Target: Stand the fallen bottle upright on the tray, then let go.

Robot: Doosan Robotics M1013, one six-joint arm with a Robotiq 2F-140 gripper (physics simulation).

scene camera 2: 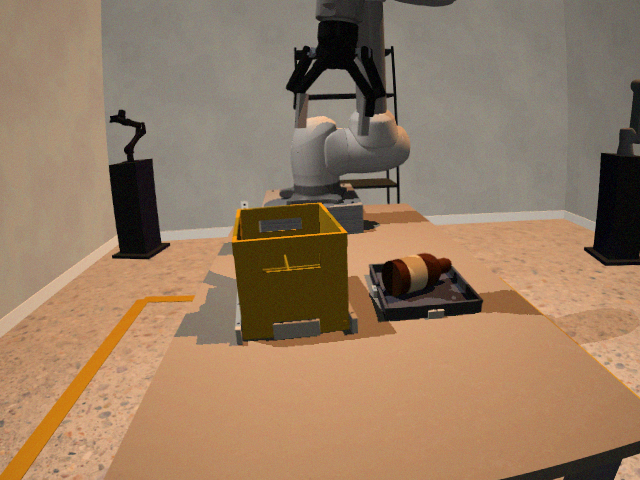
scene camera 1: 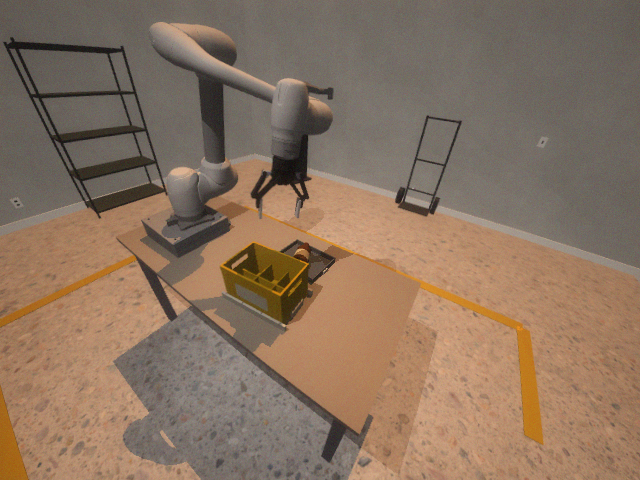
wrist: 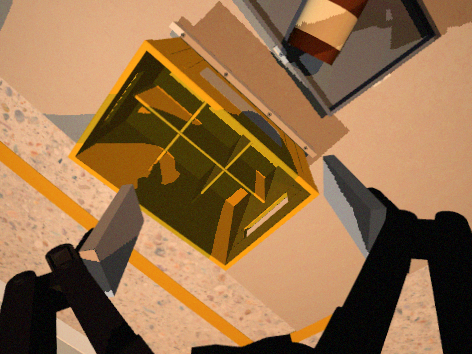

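Pixels of known places: gripper, fingertip midpoint: point(scene camera 2: 330, 131) point(scene camera 1: 278, 216) point(wrist: 230, 189); arm's base, origin of the base link: point(scene camera 2: 318, 197) point(scene camera 1: 192, 217).
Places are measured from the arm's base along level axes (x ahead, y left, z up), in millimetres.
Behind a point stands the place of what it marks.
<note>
A brown bottle point(scene camera 1: 301, 252) @[x 604, y 277, z -18 mm] point(scene camera 2: 417, 272) @[x 629, y 298, z -40 mm] point(wrist: 328, 27) @[x 601, y 278, z -18 mm] with a cream label lies on its side in the dark tray point(scene camera 1: 328, 267) @[x 707, y 365, z -96 mm] point(scene camera 2: 405, 311) @[x 723, y 272, z -81 mm] point(wrist: 382, 80) @[x 720, y 331, z -82 mm]. In scene camera 2 its base faces the near left and its neck points to the far right, over the tray's rim. In the wrist view the bottle is cut off by the top edge. My gripper point(scene camera 1: 279, 208) @[x 634, y 136, z 239 mm] point(scene camera 2: 331, 119) @[x 634, y 136, z 239 mm] point(wrist: 230, 189) @[x 634, y 136, z 239 mm] is open and empty, pointing down. It hangs high above the table, well above the crate and the bottle, and touches neither.
A yellow crate point(scene camera 1: 251, 292) @[x 696, y -43, z 17 mm] point(scene camera 2: 292, 289) @[x 792, y 83, z -12 mm] point(wrist: 272, 231) @[x 788, y 93, z 78 mm] with dividers stands beside the tray, between low rails on the table point(scene camera 1: 356, 330) @[x 1017, y 191, z -97 mm] point(scene camera 2: 361, 403) @[x 985, y 211, z -97 mm]. The crate's walls rise well above the tray. The arm's base point(scene camera 1: 181, 233) @[x 106, y -96, z -9 mm] stands at the table's far end.
</note>
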